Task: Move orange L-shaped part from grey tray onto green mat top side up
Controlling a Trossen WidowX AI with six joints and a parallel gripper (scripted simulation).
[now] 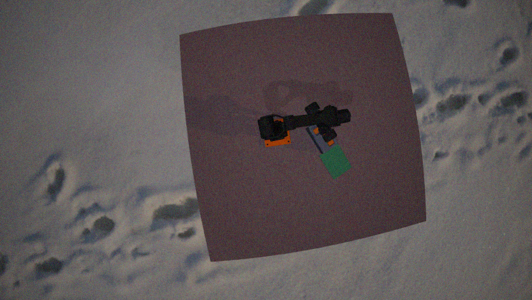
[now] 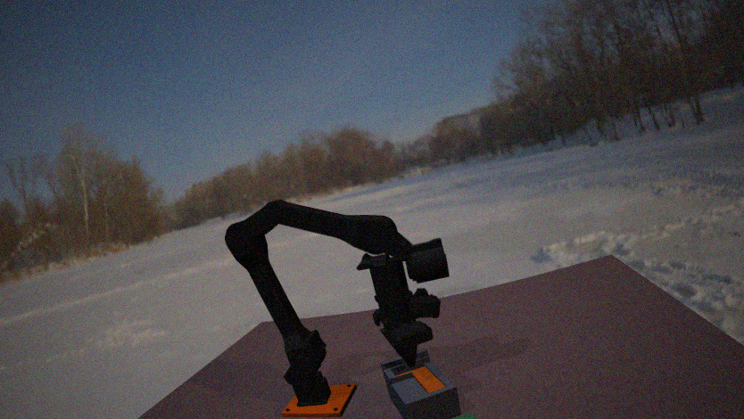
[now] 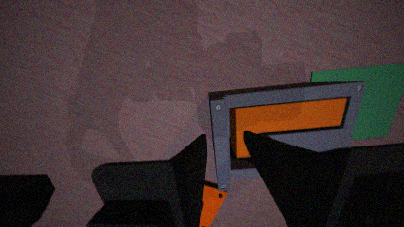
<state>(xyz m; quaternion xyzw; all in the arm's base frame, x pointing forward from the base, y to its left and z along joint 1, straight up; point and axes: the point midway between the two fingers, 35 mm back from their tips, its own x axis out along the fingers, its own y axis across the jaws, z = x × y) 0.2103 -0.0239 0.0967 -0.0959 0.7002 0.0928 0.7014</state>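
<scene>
Now: the orange L-shaped part 5 cm to the right of my gripper tip, 3 cm below it and 1 cm ahead of it. Round my gripper tip: green mat: 21 cm to the right, 9 cm below, 5 cm ahead.
</scene>
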